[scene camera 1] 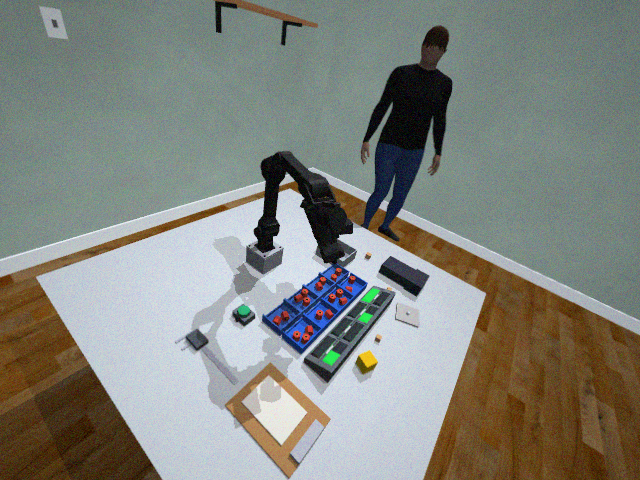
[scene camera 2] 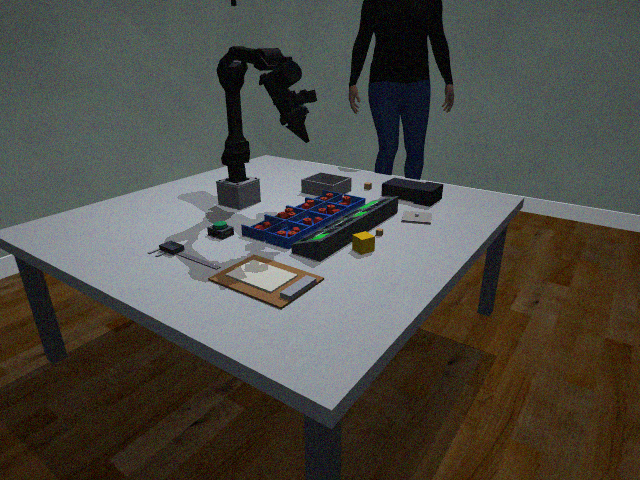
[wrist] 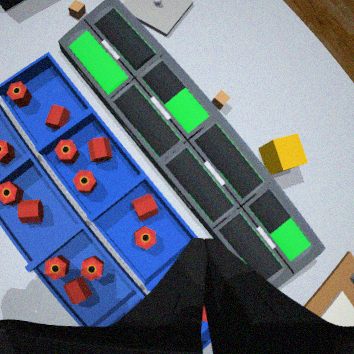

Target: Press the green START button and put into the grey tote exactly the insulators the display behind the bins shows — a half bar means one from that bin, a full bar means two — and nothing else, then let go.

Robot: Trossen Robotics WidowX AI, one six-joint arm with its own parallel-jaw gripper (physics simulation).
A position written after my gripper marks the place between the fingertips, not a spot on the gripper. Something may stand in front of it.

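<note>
A yellow cube (wrist: pixel 286 152) rests on the table. There is a black box (scene camera 2: pixel 428 193) too, and scene camera 1 also shows the black box (scene camera 1: pixel 412 280). My gripper (scene camera 2: pixel 307 142) is shut and holds nothing. In scene camera 1 I see my gripper (scene camera 1: pixel 335 263), and the wrist view shows my gripper (wrist: pixel 201 248) as well.
</note>
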